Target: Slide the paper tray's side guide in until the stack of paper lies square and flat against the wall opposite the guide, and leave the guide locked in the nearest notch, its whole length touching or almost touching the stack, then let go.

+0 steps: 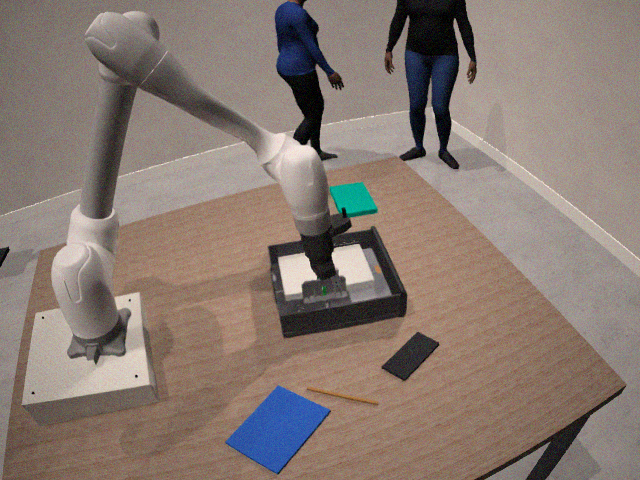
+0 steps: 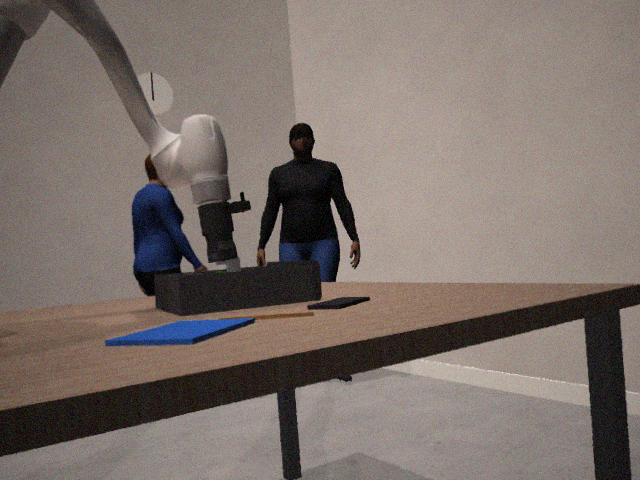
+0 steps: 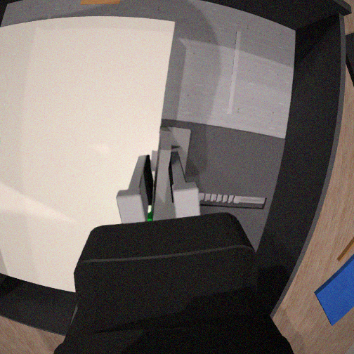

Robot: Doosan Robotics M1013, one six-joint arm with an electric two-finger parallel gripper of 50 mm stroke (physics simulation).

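Frame: origin at the arm's base, x ahead, y left, z up, level; centimetres.
Where they show: gripper, fingertip midpoint: (image 1: 335, 286); arm's base, link origin: (image 1: 100, 334).
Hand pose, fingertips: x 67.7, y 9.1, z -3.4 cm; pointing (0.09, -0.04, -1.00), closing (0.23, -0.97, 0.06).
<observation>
Each offset is from my fingertips to the centre of the thing. "spot": to the spot under its first point.
The dark paper tray {dx +0.0, dy +3.1, dz +0.2 cm} (image 1: 346, 316) (image 2: 248, 288) (image 3: 316, 125) stands on the table. The white paper stack {spot: dx +7.9, dy +8.1, dz -0.5 cm} (image 1: 356, 264) (image 3: 80, 120) lies flat inside it. The grey side guide {spot: dx +0.4, dy -1.3, dz -2.4 cm} (image 1: 338, 295) (image 3: 163, 200) stands upright along part of the stack's near edge, touching or almost touching it. My gripper (image 1: 324, 285) (image 3: 159, 167) is down in the tray, shut on the guide, one finger on each side of it. A notched rail (image 3: 232, 200) runs from the guide towards the tray's near wall. The opposite wall's contact with the stack and the guide's latch cannot be made out.
A blue folder {dx -22.0, dy -40.8, dz -4.2 cm} (image 1: 279, 428) (image 2: 180, 331) (image 3: 340, 295), a pencil {dx -5.9, dy -34.6, dz -4.3 cm} (image 1: 342, 395) (image 2: 279, 315) and a black flat object {dx +13.6, dy -26.8, dz -4.2 cm} (image 1: 410, 356) (image 2: 338, 302) lie before the tray. A teal block {dx +16.6, dy +48.5, dz -3.7 cm} (image 1: 354, 198) lies behind it. Two people stand beyond the table.
</observation>
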